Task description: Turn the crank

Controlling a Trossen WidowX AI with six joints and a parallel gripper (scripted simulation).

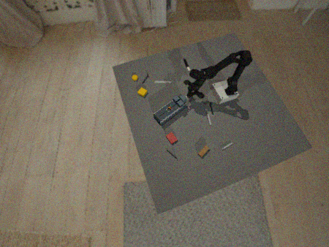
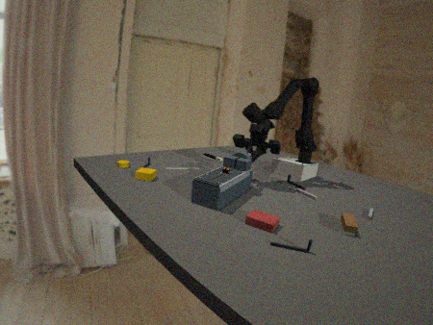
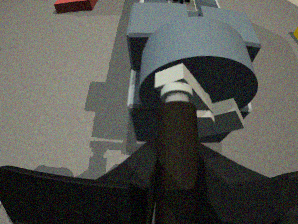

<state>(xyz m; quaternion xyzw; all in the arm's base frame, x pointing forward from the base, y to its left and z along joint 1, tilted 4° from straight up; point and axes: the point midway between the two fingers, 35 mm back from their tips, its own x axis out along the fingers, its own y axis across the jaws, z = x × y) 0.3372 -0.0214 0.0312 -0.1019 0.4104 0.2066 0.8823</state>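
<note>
Right now the red pointer is 15 cm ahead of my gripper tip, 6 cm to the left of it and 1 cm below it. From my gripper tip the other things lie so: dark handle: 3 cm above, 1 cm to the right, 1 cm behind; yellow block: 34 cm ahead, 17 cm to the right, 7 cm below; red block: 27 cm to the left, 19 cm ahead, 8 cm below.
</note>
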